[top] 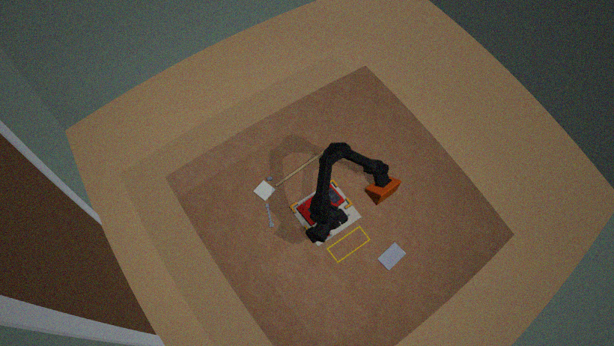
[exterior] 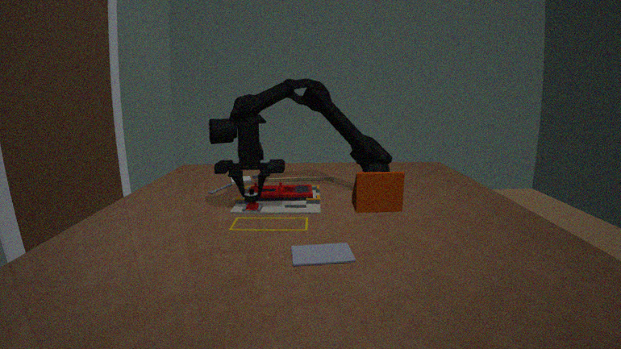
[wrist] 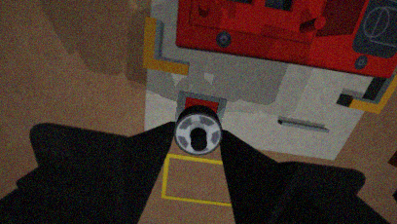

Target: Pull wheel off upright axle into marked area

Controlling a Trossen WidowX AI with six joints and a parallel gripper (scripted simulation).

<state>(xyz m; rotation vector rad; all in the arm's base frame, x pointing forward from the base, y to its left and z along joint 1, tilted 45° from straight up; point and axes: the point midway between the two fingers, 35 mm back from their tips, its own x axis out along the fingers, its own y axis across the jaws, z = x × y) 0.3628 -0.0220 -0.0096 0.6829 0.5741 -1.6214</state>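
Right now the axle mount is right at my gripper tip. From my gripper tip the other things lie so: grey wrench 230 mm to the right, 130 mm ahead, 40 mm below; grey tile 290 mm to the left, 160 mm behind, 40 mm below; wheel right at my gripper tip.
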